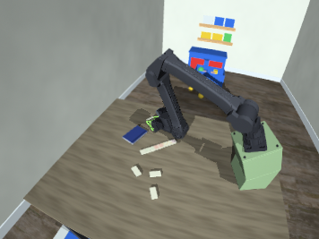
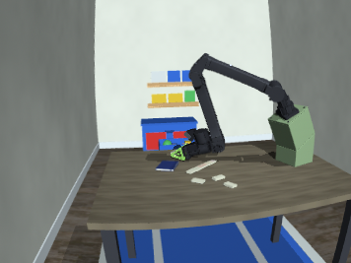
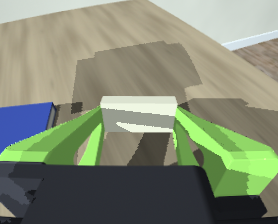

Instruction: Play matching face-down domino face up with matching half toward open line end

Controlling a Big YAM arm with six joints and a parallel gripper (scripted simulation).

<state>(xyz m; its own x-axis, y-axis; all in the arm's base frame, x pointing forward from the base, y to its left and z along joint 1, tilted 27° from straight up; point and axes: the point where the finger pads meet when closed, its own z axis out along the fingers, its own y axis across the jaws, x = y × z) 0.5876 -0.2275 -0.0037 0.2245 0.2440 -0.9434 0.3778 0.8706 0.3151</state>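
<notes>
Right now the domino is right at my hand.
</notes>
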